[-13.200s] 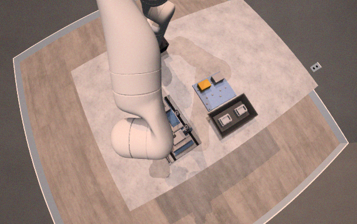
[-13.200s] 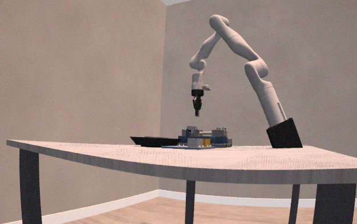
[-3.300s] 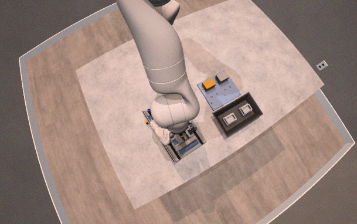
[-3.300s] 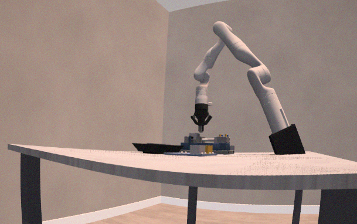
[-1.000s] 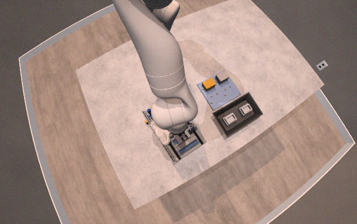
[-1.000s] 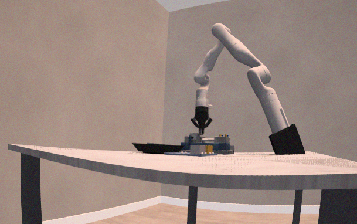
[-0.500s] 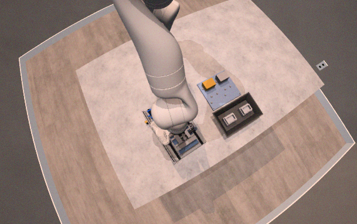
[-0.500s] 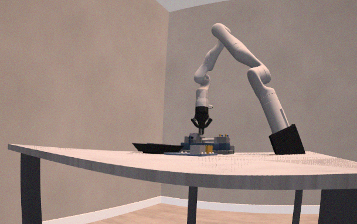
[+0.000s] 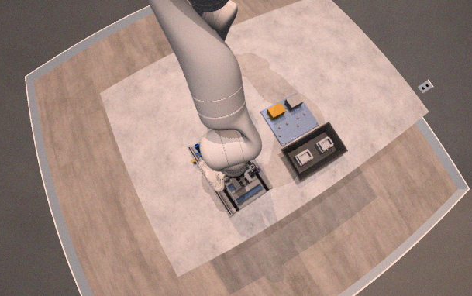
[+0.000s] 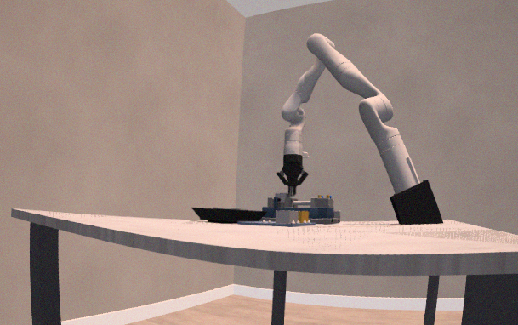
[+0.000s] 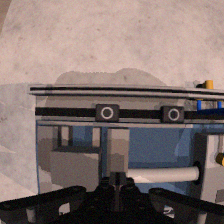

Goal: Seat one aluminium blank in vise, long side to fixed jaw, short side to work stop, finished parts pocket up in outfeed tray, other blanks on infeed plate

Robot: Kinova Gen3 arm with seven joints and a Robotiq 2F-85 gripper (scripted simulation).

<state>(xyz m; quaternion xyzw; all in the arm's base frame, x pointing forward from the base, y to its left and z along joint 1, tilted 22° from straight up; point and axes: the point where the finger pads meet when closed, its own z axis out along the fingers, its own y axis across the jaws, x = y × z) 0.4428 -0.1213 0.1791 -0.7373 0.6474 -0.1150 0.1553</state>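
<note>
Now: hand 40 mm short of the aluminium blank, 30 mm above it and 10 mm to the right of it. From my hand the other things lie so: blue vise base (80 mm below, 30 mm behind); brass blank (260 mm to the left, 160 mm behind, 100 mm below).
</note>
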